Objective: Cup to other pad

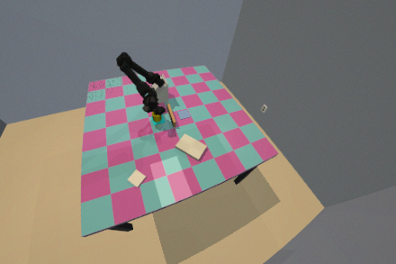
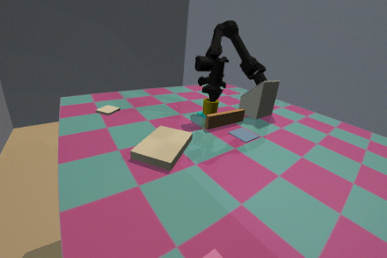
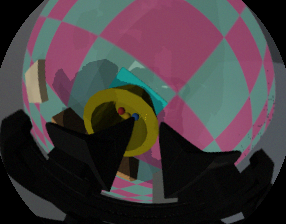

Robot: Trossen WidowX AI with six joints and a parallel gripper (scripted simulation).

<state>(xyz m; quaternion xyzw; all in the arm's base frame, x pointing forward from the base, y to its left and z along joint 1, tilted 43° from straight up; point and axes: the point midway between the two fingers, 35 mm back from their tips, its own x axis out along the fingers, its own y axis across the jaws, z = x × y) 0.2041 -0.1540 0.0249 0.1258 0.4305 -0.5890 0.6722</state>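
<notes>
Now: gripper tip 2 cm short of the yellow cup, 1 cm to the right of it and 1 cm above it. From my gripper tip the other things lie so: cyan pad (5 cm below, 3 cm ahead, 1 cm to the left); then wooden bar (12 cm to the left, 4 cm ahead, 3 cm below); then red marble (3 cm below, 3 cm ahead, 2 cm to the left).
</notes>
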